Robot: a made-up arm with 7 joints.
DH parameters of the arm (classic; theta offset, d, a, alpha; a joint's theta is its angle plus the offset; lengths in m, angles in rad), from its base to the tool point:
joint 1: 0 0.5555 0 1.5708
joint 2: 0 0.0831 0 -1.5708
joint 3: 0 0.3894 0.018 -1.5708
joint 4: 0 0.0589 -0.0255 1.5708
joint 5: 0 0.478 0 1.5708
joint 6: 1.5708 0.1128 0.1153 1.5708
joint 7: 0 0.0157 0 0
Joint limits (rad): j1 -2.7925..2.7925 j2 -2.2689..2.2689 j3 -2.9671..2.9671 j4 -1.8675..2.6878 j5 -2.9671..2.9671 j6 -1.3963..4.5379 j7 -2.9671..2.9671
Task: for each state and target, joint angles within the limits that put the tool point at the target. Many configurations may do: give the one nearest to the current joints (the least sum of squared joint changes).
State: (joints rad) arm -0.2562 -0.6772 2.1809 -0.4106 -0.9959 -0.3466 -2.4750
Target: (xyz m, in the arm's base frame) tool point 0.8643 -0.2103 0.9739
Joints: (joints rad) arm 0.0015 -0.9760 2.2076 -0.1795 -1.0001 -0.1994 -2.4750
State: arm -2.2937 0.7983 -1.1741 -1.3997 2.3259 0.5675 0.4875
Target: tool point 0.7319 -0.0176 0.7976
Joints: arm -2.5317 0.9539 -1.1071 -1.3175 2.3199 0.5352 0.4875
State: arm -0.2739 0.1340 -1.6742 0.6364 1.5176 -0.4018 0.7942
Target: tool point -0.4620 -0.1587 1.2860
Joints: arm -0.8861 0.6600 -1.2042 0.8137 1.5092 -1.0338 0.7942
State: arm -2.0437 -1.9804 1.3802 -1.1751 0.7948 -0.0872 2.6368
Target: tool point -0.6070 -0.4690 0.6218
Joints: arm -1.5865 -1.9969 1.1023 -1.6613 0.7755 -0.0973 2.6368
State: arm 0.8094 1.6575 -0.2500 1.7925 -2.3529 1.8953 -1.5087
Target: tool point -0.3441 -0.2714 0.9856
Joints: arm 0.7691 1.7594 -0.1876 1.7257 -2.3308 1.9085 -1.5087
